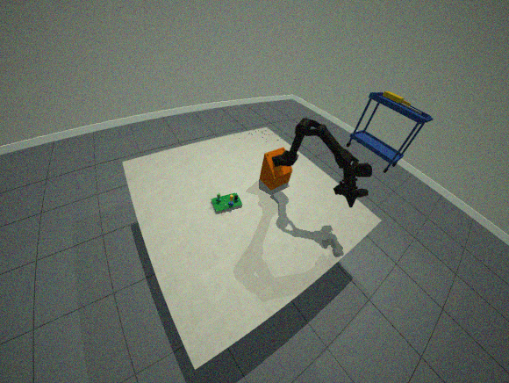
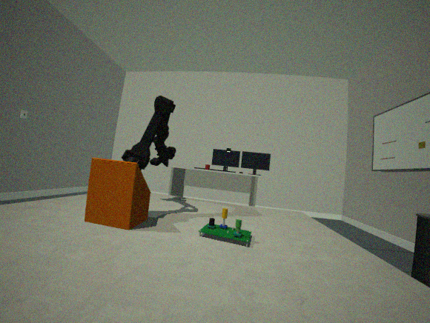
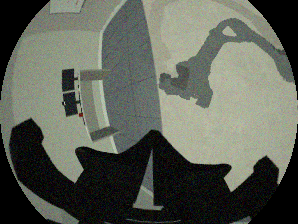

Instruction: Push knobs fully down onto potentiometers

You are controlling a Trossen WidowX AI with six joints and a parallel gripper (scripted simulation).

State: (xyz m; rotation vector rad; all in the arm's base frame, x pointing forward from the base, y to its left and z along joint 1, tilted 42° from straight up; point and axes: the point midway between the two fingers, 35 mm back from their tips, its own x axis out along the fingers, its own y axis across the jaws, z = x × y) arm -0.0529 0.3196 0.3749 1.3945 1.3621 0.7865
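The yellow knob is 460 mm to the right of my gripper tip, 410 mm ahead of it and 140 mm below it. The rest, counted from my gripper tip: green knob (520 mm to the right, 450 mm ahead, 150 mm below).
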